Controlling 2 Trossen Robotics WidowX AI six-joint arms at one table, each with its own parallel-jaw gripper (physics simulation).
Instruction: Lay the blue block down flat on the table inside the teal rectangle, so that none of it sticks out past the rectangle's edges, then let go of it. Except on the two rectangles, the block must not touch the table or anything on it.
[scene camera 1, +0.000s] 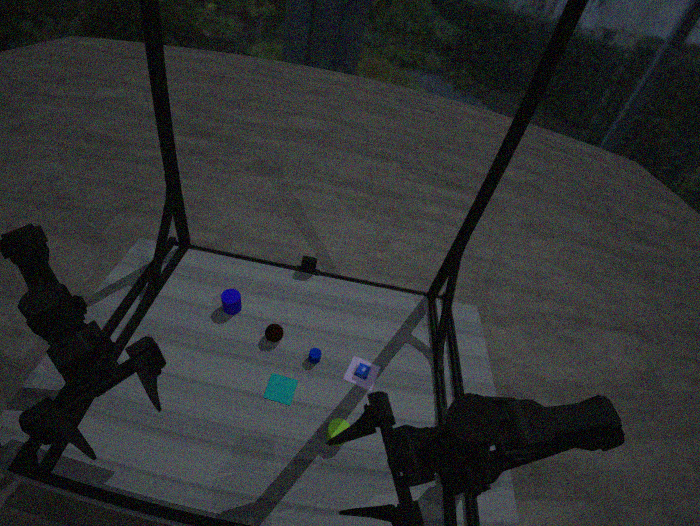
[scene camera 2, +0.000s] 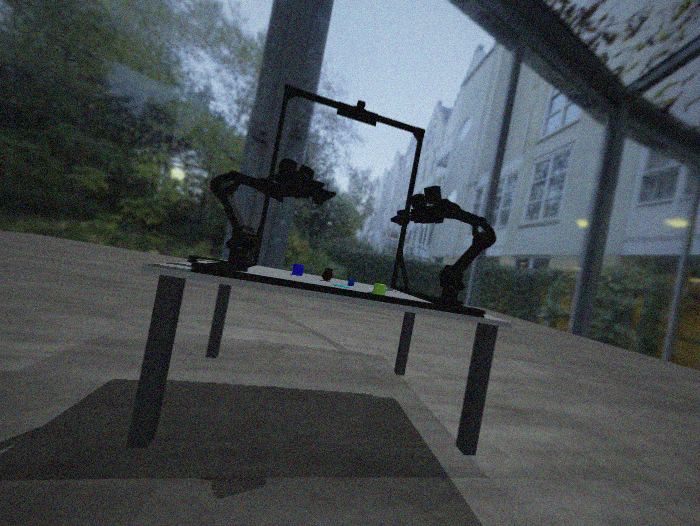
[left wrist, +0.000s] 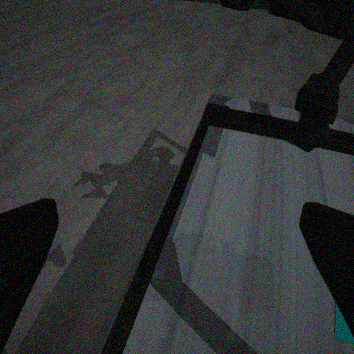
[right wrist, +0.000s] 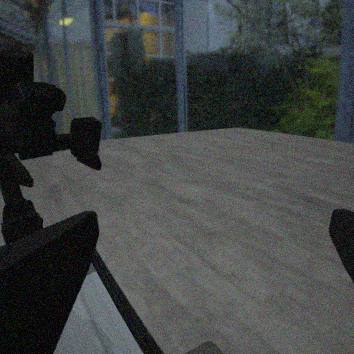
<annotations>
left gripper: scene camera 1; scene camera 2; left wrist 181, 212; right wrist 68, 174
same spot on left gripper: (scene camera 1: 365, 425) = (scene camera 2: 401, 212)
</annotations>
